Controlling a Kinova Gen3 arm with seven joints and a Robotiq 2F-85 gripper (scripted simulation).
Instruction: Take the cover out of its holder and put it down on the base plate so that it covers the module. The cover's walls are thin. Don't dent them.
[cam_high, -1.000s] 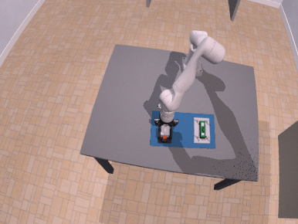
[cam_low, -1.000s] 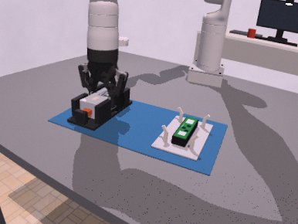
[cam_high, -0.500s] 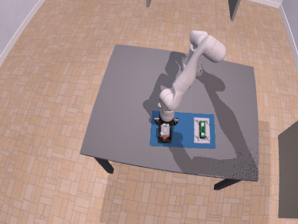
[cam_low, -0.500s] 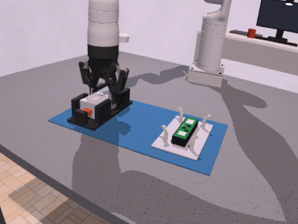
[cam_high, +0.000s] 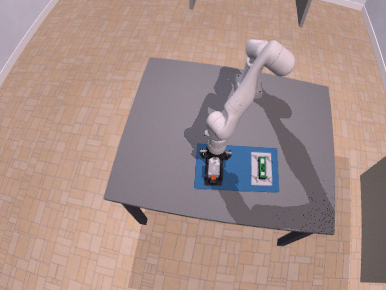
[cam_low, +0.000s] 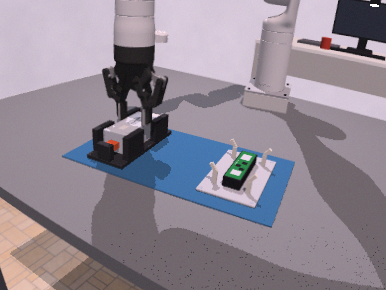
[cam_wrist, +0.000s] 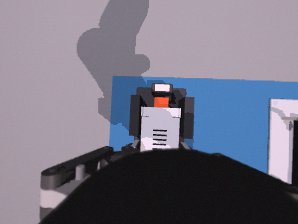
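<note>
My hand is 1 cm short of the light grey cover and 4 cm above it.
</note>
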